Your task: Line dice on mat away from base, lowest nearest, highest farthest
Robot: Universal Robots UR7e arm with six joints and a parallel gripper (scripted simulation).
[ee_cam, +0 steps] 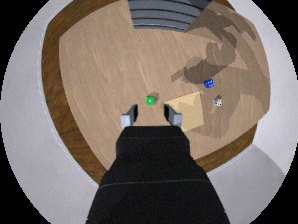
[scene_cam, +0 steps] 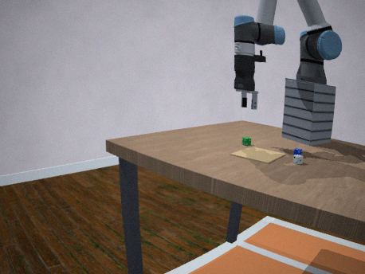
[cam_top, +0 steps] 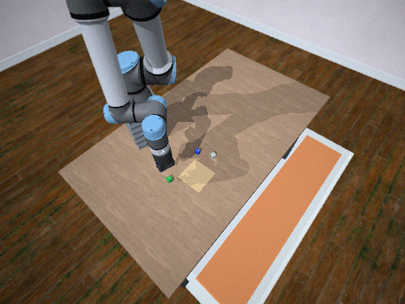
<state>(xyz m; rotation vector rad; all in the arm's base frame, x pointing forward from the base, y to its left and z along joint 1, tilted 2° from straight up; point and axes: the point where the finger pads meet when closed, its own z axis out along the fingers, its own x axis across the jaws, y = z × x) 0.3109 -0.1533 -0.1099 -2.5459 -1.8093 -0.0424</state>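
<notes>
My hand is 14 cm above the green die. Round my hand: tan mat 10 cm ahead, 11 cm to the left, 15 cm below; then blue die 1 cm ahead, 22 cm to the left, 14 cm below; then white die 9 cm ahead, 25 cm to the left, 14 cm below.
</notes>
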